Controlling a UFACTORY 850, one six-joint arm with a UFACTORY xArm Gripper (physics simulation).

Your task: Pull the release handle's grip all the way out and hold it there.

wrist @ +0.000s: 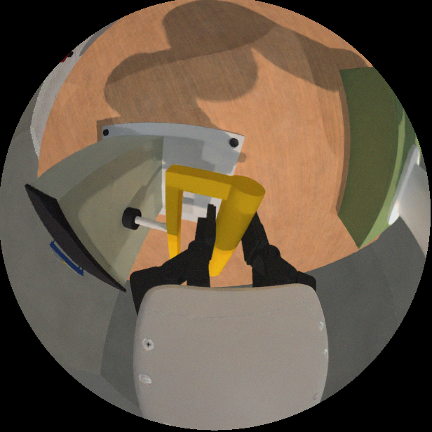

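The release handle is a yellow frame with a thick round grip point(237, 217) on its right side, in the middle of the wrist view. A pale rod point(151, 223) runs from the frame's left bar to a black collar point(131, 218) on the grey-green housing point(107, 200). A length of the rod shows between collar and frame. My gripper point(228, 218) is shut on the grip, one black finger inside the frame and the other on the grip's right side. The lower ends of frame and grip are partly hidden by the fingers.
The housing stands on a grey metal base plate point(200, 142) with black bolts, on the wooden table top point(295, 125). A dark panel point(70, 230) closes the housing's left side. A green block point(367, 150) stands at the right, with a pale rounded object point(417, 200) beside it.
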